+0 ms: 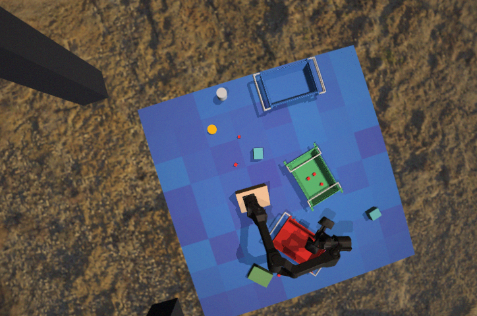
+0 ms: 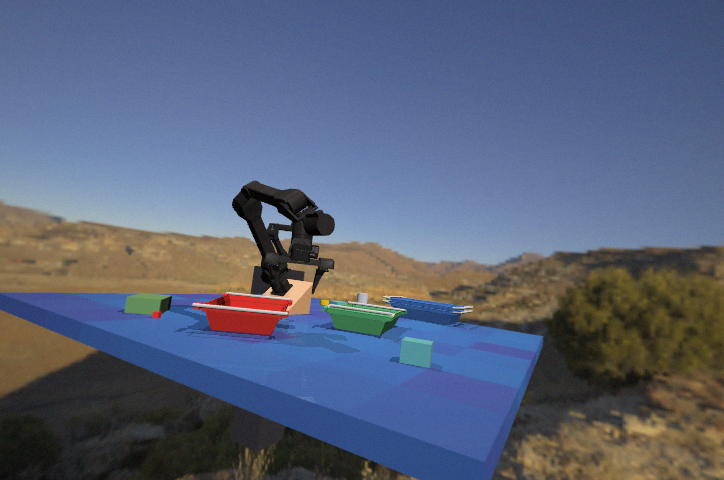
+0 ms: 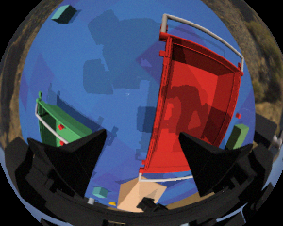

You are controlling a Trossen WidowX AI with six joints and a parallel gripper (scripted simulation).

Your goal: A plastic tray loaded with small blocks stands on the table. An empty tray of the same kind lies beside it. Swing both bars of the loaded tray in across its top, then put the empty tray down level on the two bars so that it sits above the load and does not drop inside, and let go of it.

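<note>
Right now my gripper tip is 90 mm past the red tray, 70 mm to the left of it and 50 mm above it. From my gripper tip the other things lie so: small red block: 70 mm ahead, 260 mm to the left, 80 mm below; then small red cube: 240 mm behind, 230 mm to the right, 90 mm below; then green block: 350 mm behind, 190 mm to the right, 80 mm below.
</note>
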